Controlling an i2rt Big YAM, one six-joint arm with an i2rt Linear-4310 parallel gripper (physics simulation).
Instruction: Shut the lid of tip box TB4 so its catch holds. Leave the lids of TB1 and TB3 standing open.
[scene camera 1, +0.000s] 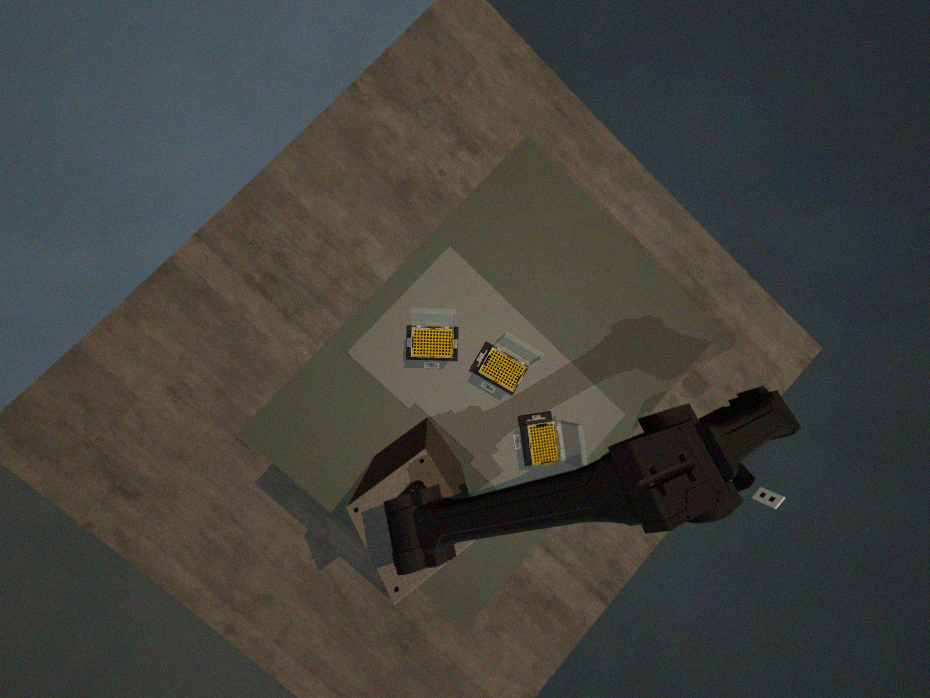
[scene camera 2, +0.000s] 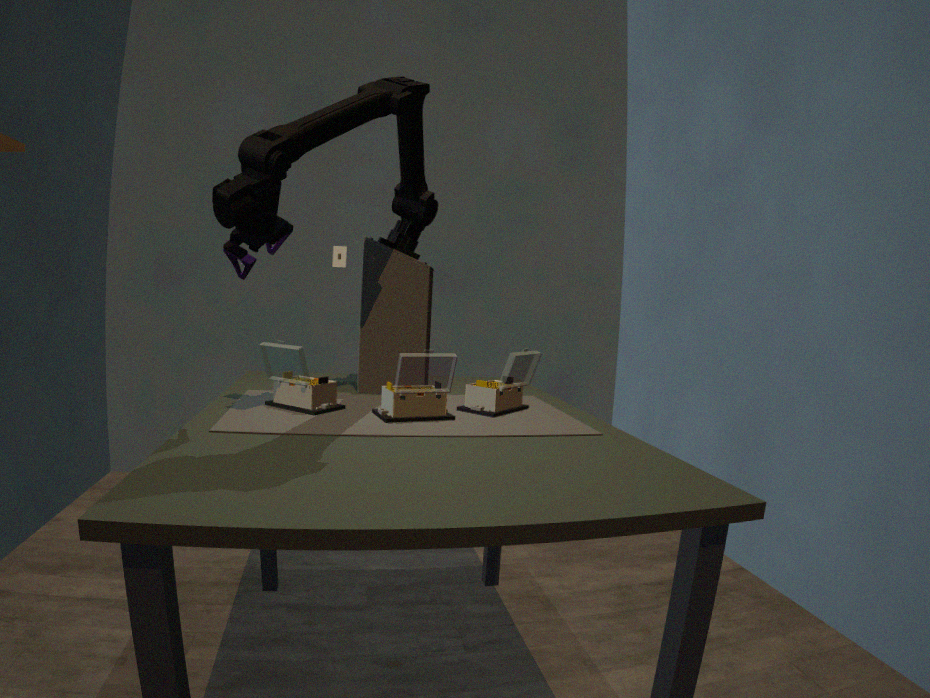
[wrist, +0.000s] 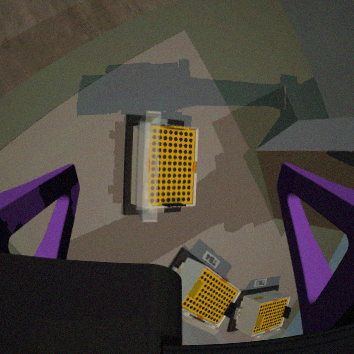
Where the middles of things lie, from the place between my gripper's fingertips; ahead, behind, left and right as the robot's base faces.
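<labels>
You'd find the yellow rack (scene camera 1: 425, 342) 0.53 m to the left of my hand, 0.18 m behind it and 0.25 m below it.
</labels>
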